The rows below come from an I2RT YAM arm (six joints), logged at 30 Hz.
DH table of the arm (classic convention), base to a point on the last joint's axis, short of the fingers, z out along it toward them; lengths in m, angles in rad. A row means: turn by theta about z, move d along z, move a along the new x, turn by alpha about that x. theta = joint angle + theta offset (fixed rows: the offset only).
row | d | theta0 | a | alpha
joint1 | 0.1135 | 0 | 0.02 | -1.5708
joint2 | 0 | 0 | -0.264 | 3.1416
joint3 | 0 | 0.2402 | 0.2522 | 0
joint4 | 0 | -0.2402 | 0.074 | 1.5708
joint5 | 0 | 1.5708 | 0 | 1.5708
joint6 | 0.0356 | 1.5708 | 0 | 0
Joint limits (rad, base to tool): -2.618..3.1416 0..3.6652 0..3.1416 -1.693..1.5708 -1.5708..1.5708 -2.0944..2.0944
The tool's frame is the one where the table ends.
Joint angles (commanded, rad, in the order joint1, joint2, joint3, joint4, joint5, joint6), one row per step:
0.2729 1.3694 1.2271 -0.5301 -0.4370 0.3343
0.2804 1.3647 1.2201 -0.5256 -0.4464 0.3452
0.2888 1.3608 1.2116 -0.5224 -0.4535 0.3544
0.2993 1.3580 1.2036 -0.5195 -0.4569 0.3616
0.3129 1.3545 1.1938 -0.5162 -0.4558 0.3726
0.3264 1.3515 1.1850 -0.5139 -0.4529 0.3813
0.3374 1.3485 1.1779 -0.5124 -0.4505 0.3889
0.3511 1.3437 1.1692 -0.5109 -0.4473 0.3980
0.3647 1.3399 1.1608 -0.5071 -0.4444 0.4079
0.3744 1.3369 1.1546 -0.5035 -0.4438 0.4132
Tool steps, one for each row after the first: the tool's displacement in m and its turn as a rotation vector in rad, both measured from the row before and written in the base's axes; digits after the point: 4 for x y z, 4 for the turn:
-0.0019 0.0021 -0.0006 0.0124 0.0061 0.0087
-0.0019 0.0023 -0.0014 0.0089 0.0082 0.0088
-0.0019 0.0028 -0.0016 0.0053 0.0073 0.0091
-0.0023 0.0035 -0.0020 0.0043 0.0096 0.0066
-0.0022 0.0034 -0.0019 0.0017 0.0083 0.0063
-0.0020 0.0027 -0.0014 0.0017 0.0068 0.0048
-0.0027 0.0032 -0.0015 0.0019 0.0074 0.0060
-0.0024 0.0033 -0.0015 0.0030 0.0065 0.0057
-0.0018 0.0023 -0.0010 0.0024 0.0030 0.0062

